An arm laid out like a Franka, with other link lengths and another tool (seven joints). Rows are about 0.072 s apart.
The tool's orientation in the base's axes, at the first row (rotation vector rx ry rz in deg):
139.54 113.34 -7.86
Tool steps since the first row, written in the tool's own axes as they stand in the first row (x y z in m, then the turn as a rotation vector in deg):
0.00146 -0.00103 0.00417 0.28 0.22 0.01
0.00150 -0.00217 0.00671 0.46 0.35 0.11
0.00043 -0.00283 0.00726 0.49 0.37 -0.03
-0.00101 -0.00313 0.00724 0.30 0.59 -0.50
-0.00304 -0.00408 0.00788 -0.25 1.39 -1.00
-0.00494 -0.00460 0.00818 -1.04 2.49 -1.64
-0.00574 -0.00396 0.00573 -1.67 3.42 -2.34
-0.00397 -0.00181 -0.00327 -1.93 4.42 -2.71
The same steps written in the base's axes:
-0.00099 0.00141 -0.00420 0.27 0.23 -0.04
-0.00227 0.00154 -0.00667 0.43 0.37 -0.16
-0.00316 0.00060 -0.00711 0.46 0.40 -0.02
-0.00375 -0.00074 -0.00697 0.67 0.20 0.45
-0.00513 -0.00257 -0.00742 1.37 -0.48 0.94
-0.00604 -0.00433 -0.00756 2.33 -1.44 1.57
-0.00542 -0.00511 -0.00510 3.16 -2.21 2.26
-0.00235 -0.00332 0.00363 4.11 -2.65 2.59

